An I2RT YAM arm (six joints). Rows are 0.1 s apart.
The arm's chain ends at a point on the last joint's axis. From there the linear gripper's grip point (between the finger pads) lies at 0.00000 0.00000 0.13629 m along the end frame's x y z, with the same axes.
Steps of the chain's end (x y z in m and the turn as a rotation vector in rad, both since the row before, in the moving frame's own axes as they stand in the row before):
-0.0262, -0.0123, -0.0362, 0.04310, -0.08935, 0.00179
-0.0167, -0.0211, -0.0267, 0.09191, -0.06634, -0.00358
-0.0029, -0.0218, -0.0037, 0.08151, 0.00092, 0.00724
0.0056, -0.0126, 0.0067, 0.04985, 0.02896, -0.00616
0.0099, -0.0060, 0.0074, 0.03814, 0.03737, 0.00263
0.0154, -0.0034, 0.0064, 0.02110, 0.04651, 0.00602
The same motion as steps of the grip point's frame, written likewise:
-0.0384, -0.0182, -0.0369, 0.04310, -0.08935, 0.00179
-0.0257, -0.0336, -0.0276, 0.09191, -0.06634, -0.00358
-0.0027, -0.0329, -0.0042, 0.08151, 0.00092, 0.00724
0.0095, -0.0194, 0.0065, 0.04985, 0.02896, -0.00616
0.0150, -0.0112, 0.0072, 0.03814, 0.03737, 0.00263
0.0217, -0.0063, 0.0062, 0.02110, 0.04651, 0.00602

